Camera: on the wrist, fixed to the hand. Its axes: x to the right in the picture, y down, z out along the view.
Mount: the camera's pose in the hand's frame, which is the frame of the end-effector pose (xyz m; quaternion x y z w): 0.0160 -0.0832 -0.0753 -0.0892 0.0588 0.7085 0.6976
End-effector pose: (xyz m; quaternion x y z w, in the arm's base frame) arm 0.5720 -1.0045 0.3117 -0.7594 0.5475 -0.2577 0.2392
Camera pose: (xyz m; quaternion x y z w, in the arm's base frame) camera 0.5860 -1.0021 0.4242 -0.1480 0.9570 -0.0061 0.2495
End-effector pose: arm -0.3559 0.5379 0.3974 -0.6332 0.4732 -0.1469 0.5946
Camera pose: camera -0.3688 0.4664 0.4844 -0.1509 0.8268 0.3238 0.4346
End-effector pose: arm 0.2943 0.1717 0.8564 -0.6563 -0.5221 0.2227 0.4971
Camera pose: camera 0.3225 0.1513 0.9643 -0.8852 0.1101 0.4224 0.1611
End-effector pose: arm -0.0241 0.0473 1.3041 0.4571 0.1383 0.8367 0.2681
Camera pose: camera -0.0675 0.1256 1.2346 -0.3437 0.2862 -0.8128 0.3731
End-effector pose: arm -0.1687 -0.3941 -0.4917 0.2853 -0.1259 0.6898 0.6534
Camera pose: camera -0.1047 -0.3302 -0.5600 -0.0110 0.3131 -0.9497 0.0001
